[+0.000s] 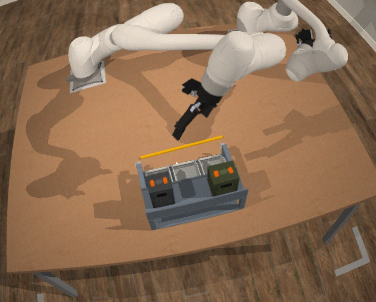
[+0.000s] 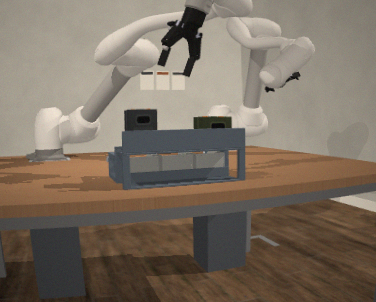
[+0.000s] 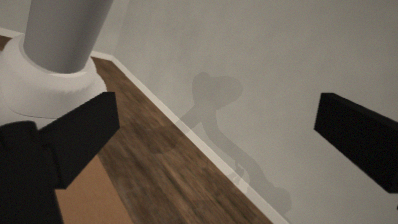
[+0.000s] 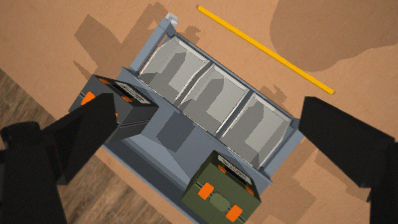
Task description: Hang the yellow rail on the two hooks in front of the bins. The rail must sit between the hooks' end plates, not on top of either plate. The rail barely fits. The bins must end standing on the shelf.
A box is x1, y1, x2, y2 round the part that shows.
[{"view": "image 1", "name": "my right gripper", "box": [172, 84, 221, 139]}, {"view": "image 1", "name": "blue-grey shelf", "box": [135, 143, 248, 229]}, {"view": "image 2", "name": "my right gripper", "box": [157, 7, 205, 76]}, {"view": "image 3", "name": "my left gripper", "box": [0, 92, 397, 223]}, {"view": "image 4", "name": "my right gripper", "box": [0, 93, 397, 223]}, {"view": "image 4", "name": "blue-grey shelf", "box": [101, 13, 303, 223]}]
